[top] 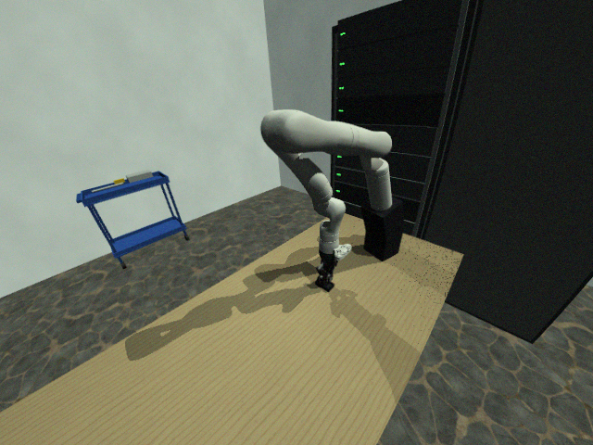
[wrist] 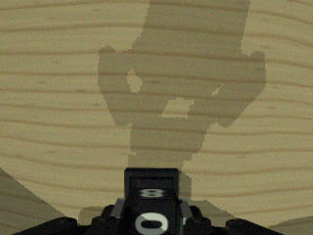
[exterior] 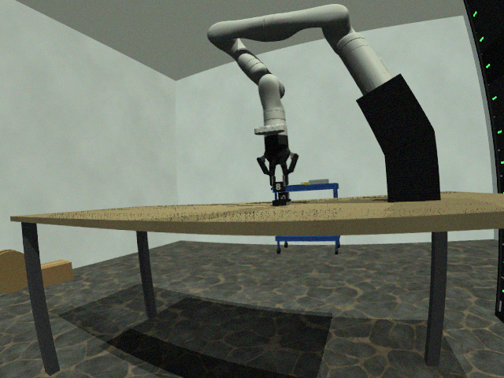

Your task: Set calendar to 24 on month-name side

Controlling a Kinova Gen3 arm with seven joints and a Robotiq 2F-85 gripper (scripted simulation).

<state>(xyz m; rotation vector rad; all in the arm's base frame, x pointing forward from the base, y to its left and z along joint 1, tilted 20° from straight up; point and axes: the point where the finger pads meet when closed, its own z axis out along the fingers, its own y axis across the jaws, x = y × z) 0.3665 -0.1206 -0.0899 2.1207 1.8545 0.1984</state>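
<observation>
Now: the black cube 2 cm below my hand. From my hand the other things lie so: black tray 2 cm to the right, 6 cm below; then black date cube 1 cm behind, 3 cm to the right, 5 cm below.
</observation>
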